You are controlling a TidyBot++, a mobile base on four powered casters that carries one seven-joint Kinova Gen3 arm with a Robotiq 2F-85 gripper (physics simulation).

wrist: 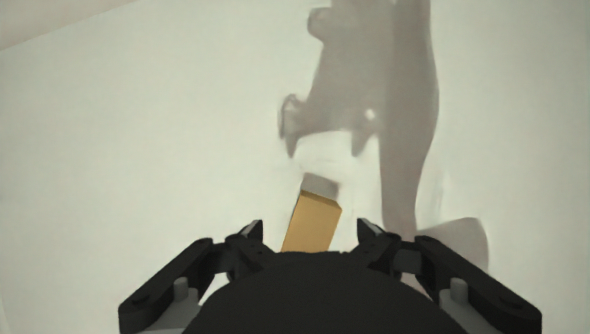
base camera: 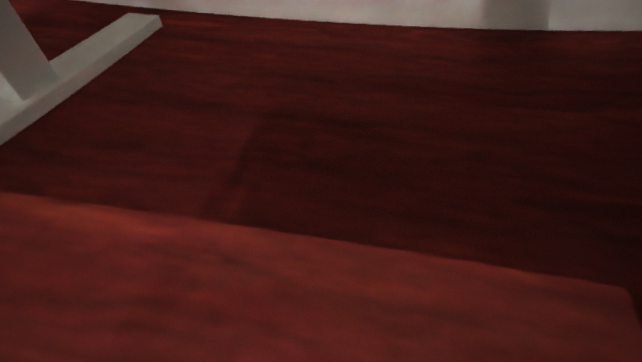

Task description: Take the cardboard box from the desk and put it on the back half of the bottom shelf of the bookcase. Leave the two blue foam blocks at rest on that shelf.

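Places are measured from the arm's base along level axes (x ahead, y left, z up), in metres.
Where they show: gripper, fingertip midpoint: [wrist: 309,229].
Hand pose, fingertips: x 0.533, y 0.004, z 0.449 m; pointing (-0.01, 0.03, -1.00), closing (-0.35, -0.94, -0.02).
Note:
Each offset is from my fingertips to the top centre of the thing. "*": to the spot under its first point. Level surfaces: height alone.
The cardboard box @(dz -0.075, dx -0.034, dy +0.012 m) [wrist: 312,222] is a small orange-brown block on the pale desk top @(dz -0.125 m) [wrist: 150,150] in the wrist view. It stands slightly turned, and its near part is hidden behind the gripper's dark body. My gripper [wrist: 309,229] is open and empty, its fingertips wide apart. In the picture the box shows between the two fingertips, a little left of the middle; how far below them it lies is hard to tell. The bookcase and the two blue foam blocks do not show in either view.
The arm's shadow falls across the desk top. A desk edge runs across the upper left of the wrist view. In the base camera view, a grey desk foot @(* dz -0.825, dx +0.239, dy +0.464 m) [base camera: 100,60] stands at the left on the dark red floor @(dz -0.845 m) [base camera: 350,150], and a pale wall [base camera: 350,12] runs along the back.

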